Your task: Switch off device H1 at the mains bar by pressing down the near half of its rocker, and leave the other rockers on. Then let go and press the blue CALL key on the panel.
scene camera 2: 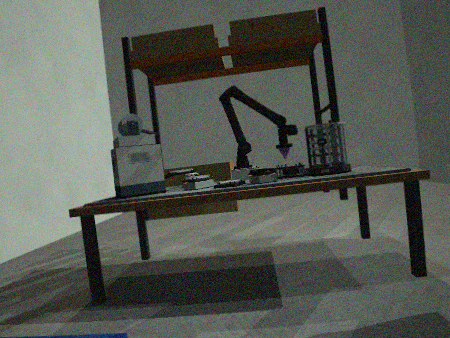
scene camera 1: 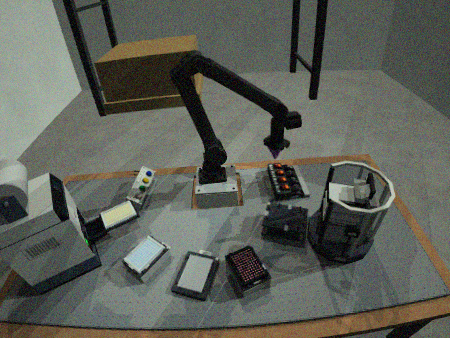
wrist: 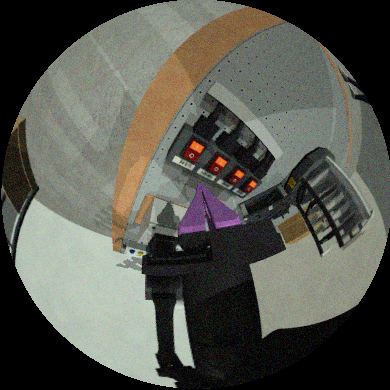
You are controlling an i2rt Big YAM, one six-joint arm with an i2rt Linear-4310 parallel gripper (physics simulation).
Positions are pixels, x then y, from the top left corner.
Scene:
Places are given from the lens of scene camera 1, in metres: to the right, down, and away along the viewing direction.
round caged rack (scene camera 1: 347, 233): 0.38, 0.20, 0.77

